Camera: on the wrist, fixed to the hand. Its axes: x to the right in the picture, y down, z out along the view.
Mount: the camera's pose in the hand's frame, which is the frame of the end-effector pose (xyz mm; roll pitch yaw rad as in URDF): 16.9 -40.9 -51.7 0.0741 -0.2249 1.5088
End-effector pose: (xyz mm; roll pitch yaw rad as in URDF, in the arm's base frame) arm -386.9 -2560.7 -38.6 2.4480 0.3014 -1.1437
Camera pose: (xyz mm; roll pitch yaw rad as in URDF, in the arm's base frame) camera -319.8 -2552.3 -30.6 2.8402 -0.4250 -2.5028
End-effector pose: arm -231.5 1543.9 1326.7 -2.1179 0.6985 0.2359
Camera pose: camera -174.9 1534.0 1363.2 2.0159 0.8695 -2.3944
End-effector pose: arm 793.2 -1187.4 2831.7 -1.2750 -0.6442 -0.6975
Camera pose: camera 753.1 -1233.8 2861.1 -0.9551 0.7154 0.0211
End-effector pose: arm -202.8 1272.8 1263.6 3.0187 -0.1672 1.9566
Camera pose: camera -249.7 1263.4 1312.1 -2.9075 0.0907 0.4627
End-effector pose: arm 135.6 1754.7 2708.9 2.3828 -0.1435 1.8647
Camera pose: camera 68.7 1750.5 2720.6 -2.9503 -0.5364 0.2790
